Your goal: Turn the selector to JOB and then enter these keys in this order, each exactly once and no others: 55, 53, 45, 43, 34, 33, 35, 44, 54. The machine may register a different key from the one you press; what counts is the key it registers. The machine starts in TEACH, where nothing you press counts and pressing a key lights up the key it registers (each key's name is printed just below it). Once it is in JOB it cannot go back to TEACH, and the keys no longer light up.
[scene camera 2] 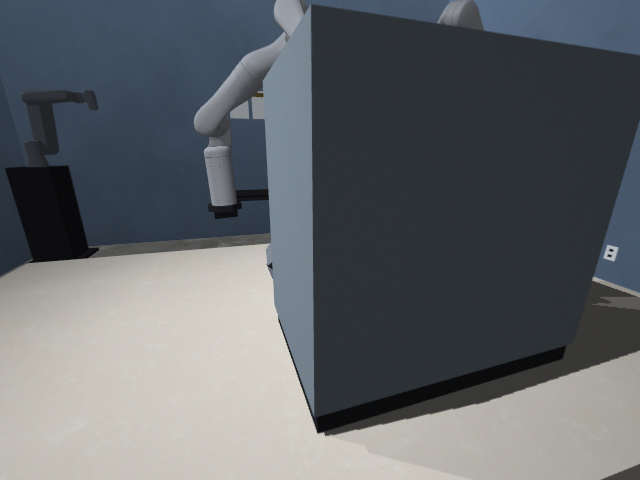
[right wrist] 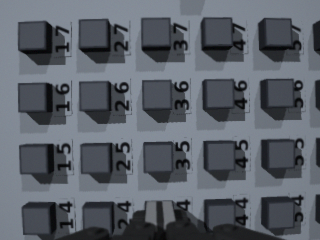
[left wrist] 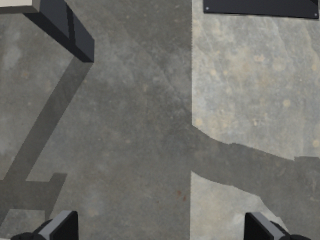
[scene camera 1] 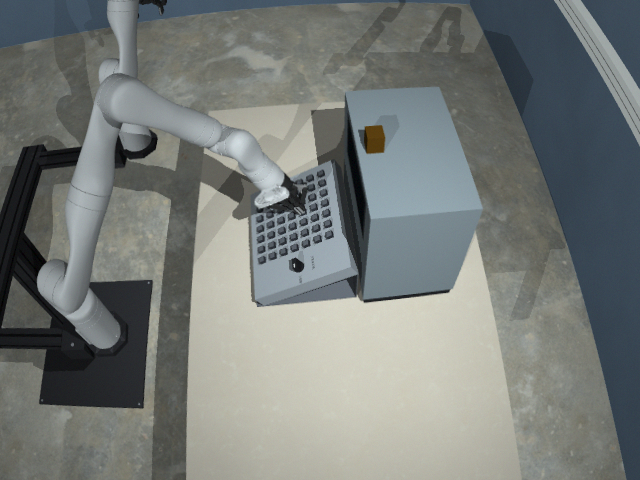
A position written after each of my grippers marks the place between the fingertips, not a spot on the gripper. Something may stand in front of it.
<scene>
My right gripper shows in the right wrist view (pixel 159 218) and in scene camera 1 (pixel 302 211); in scene camera 2 it is hidden by a large grey cabinet, in the left wrist view it is out of frame.
</scene>
